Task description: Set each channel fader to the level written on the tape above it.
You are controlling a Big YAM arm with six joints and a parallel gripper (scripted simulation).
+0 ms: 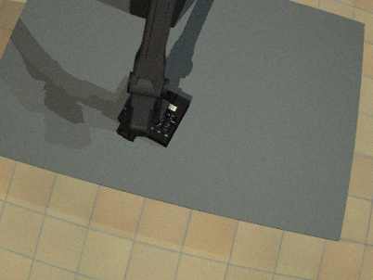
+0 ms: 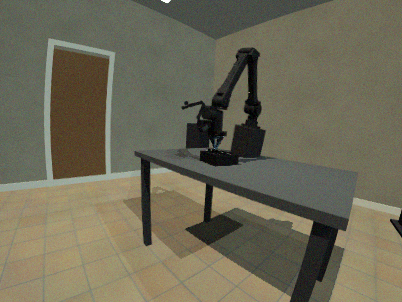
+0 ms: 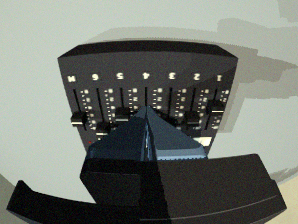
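Now: hand 1 cm past the fader cap 4, 1 cm to the right of it and 2 cm above it. From my hand the other things lie so: fader cap 1: 3 cm behind, 6 cm to the right, 2 cm below; then master fader cap: 1 cm ahead, 7 cm to the left, 2 cm below; then fader cap 5: 2 cm to the left, 2 cm below.
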